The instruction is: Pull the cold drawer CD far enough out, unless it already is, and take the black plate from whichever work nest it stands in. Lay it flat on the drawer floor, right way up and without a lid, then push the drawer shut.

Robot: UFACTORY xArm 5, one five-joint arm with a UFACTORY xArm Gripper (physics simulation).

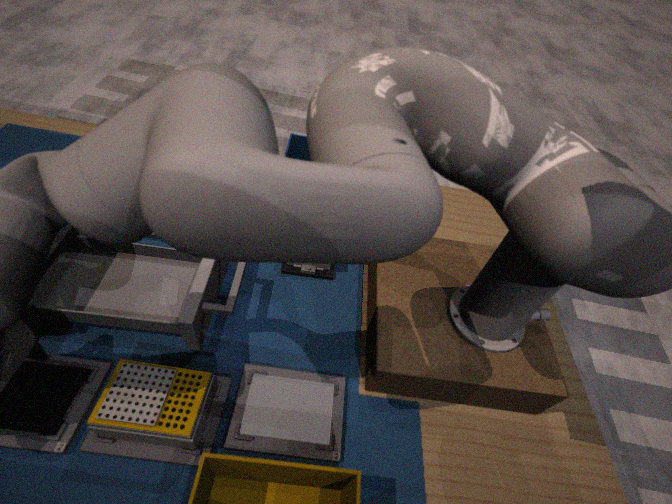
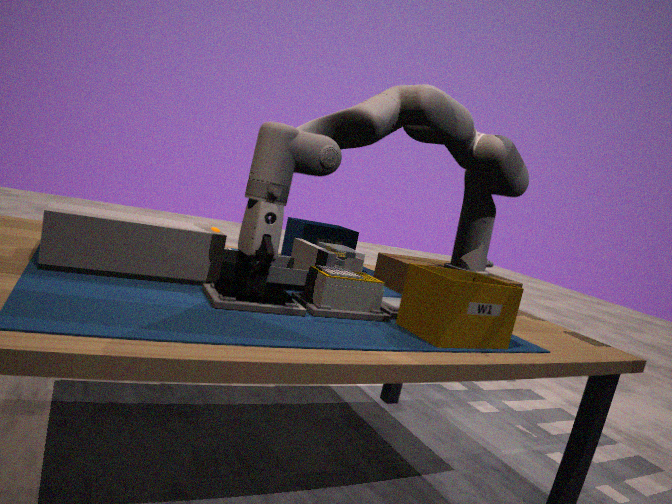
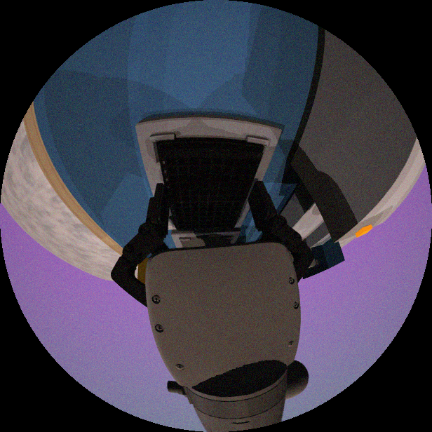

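Observation:
Gripper (image 2: pixel 246 289) and (image 3: pixel 210 190). Black plate (image 2: pixel 273 294) and (image 3: pixel 207 179). Yellow-topped tip rack (image 1: pixel 142 402) and (image 2: pixel 340 288). Grey drawer cabinet (image 1: pixel 139 286).

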